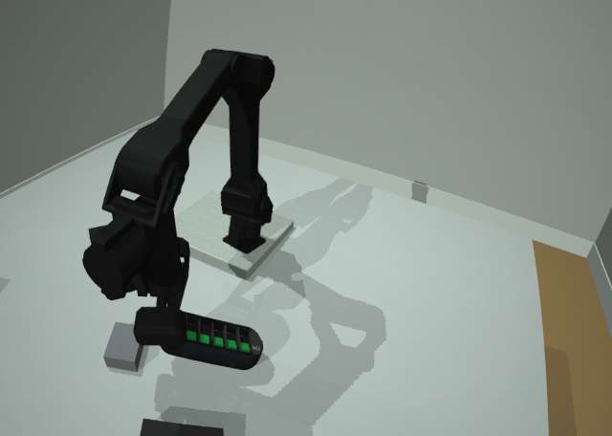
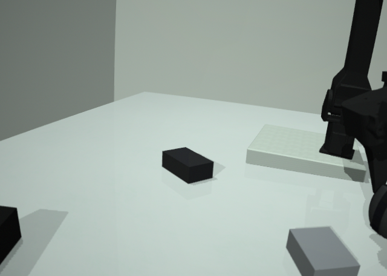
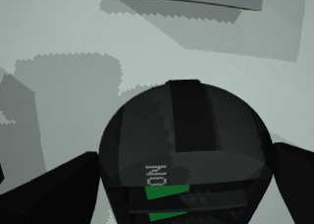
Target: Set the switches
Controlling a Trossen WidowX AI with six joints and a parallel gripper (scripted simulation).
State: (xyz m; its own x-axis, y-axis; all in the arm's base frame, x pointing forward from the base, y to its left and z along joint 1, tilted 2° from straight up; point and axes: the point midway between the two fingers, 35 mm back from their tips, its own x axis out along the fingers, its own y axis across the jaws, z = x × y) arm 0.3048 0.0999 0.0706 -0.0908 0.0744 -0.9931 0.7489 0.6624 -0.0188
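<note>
Now: the grey block 7 cm to the right of my gripper tip, 5 cm below it and 5 cm ahead of it.
</note>
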